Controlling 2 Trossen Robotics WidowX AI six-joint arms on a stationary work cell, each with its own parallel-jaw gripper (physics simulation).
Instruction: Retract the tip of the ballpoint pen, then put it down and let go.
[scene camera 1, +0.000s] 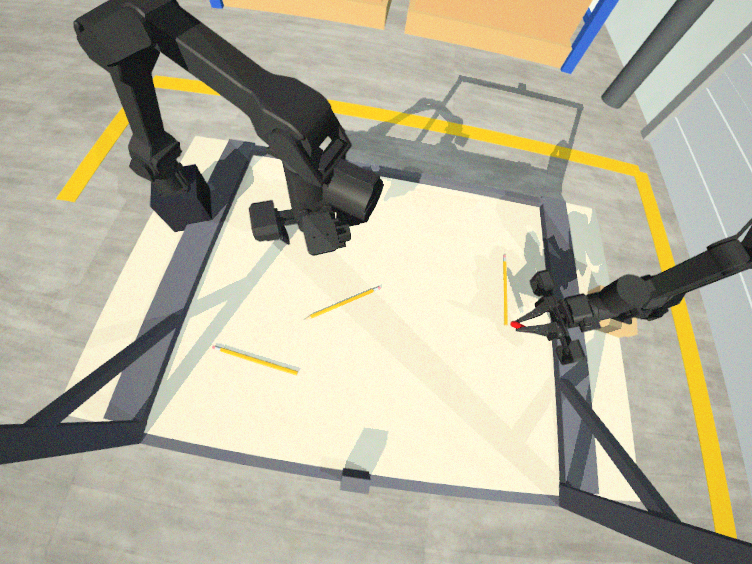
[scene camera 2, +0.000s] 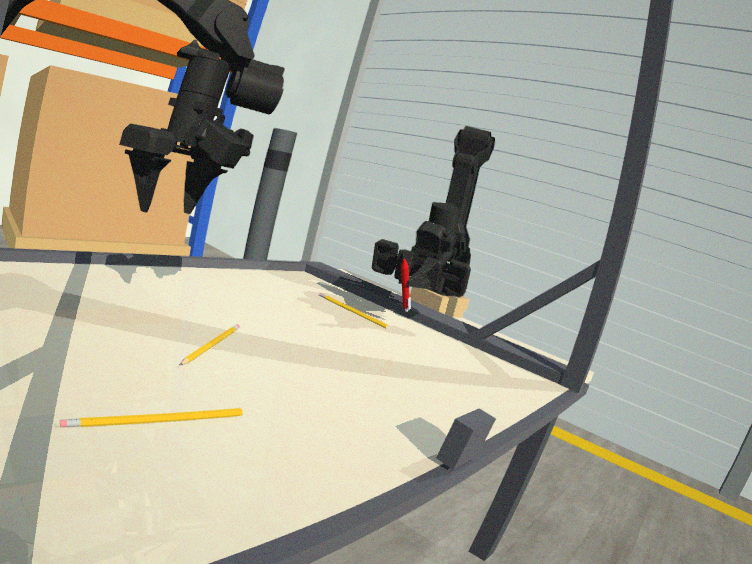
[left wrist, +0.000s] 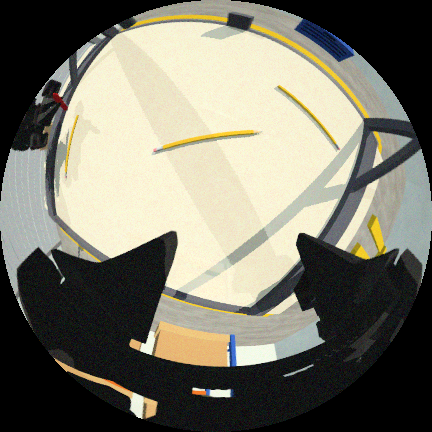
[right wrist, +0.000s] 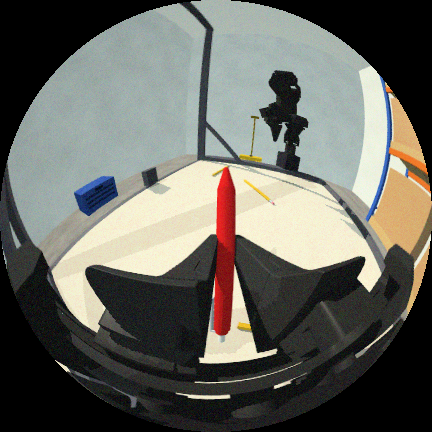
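Pixels of known places: left gripper, between the fingertips: (scene camera 2: 166, 212) (left wrist: 240, 238) (right wrist: 281, 143); right gripper, between the fingertips: (scene camera 1: 514, 326) (scene camera 2: 403, 282) (right wrist: 224, 240); left arm's base, origin of its link: (scene camera 1: 173, 184) (right wrist: 288, 153); right arm's base, origin of its link: (scene camera 2: 441, 291).
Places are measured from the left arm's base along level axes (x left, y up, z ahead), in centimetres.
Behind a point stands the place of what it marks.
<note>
A red ballpoint pen (scene camera 1: 515, 324) @[z 60.5, x -49.6, y 3.0 cm] (scene camera 2: 405, 284) @[z 62.9, x -49.9, y -1.0 cm] (left wrist: 60, 101) (right wrist: 226, 210) @[z 62.2, x -49.6, y 1.5 cm] is held between the fingertips of my right gripper (scene camera 1: 516, 325) @[z 62.5, x -49.6, y -0.7 cm] (right wrist: 224, 240) @[z 62.5, x -49.6, y -0.7 cm], which is shut on it above the table's right side. In scene camera 2 the pen is nearly upright, cone end up. In the right wrist view the cone end points away from the palm, and a small silver button shows at the near end. I cannot make out a writing tip at the cone. My left gripper (scene camera 2: 167, 211) @[z 27.7, x -24.4, y 5.4 cm] (left wrist: 240, 238) @[z 27.7, x -24.4, y 5.4 cm] is open and empty, high above the table, far from the pen.
Three yellow pencils lie on the cream table (scene camera 1: 394, 394) @[z 36.7, x -55.1, y -10.6 cm]: one pencil (scene camera 1: 505, 291) @[z 70.3, x -40.0, y -10.0 cm] (scene camera 2: 355, 311) @[z 69.9, x -40.4, y -10.2 cm] near the right gripper, one pencil (scene camera 1: 344, 302) @[z 31.5, x -33.1, y -10.0 cm] (scene camera 2: 210, 344) @[z 30.1, x -33.5, y -10.0 cm] mid-table, and one pencil (scene camera 1: 258, 359) @[z 11.2, x -40.9, y -10.0 cm] (scene camera 2: 157, 417) @[z 10.2, x -41.0, y -10.0 cm] at the lower left. Dark frame rails edge the table; a dark block (scene camera 2: 464, 440) @[z 22.3, x -67.2, y -6.5 cm] stands on the front edge.
</note>
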